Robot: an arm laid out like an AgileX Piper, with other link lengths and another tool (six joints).
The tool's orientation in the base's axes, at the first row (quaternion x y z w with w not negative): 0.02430 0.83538 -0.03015 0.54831
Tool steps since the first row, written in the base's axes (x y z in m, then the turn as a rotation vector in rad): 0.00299 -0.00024 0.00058 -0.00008 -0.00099 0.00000; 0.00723 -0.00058 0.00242 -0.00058 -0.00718 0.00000; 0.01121 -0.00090 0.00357 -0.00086 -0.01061 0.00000; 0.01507 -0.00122 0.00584 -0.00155 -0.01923 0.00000; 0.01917 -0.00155 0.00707 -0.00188 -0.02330 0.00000
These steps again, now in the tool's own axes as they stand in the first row. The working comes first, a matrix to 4 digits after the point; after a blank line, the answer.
The tool's axes in the first row as the columns of a matrix, in the base's axes (used below as rounded here):
-0.3975 0.0737 0.9146
0.0075 0.9970 -0.0770
-0.9176 -0.0237 -0.3969

-0.00172 -0.00003 0.00252 0.00002 -0.00099 0.00000; -0.00510 -0.00010 0.00570 0.00018 -0.00720 0.00002; -0.00774 -0.00016 0.00891 0.00026 -0.01064 0.00003; -0.01136 -0.00024 0.01156 0.00047 -0.01929 0.00006; -0.01412 -0.00030 0.01485 0.00057 -0.02337 0.00007
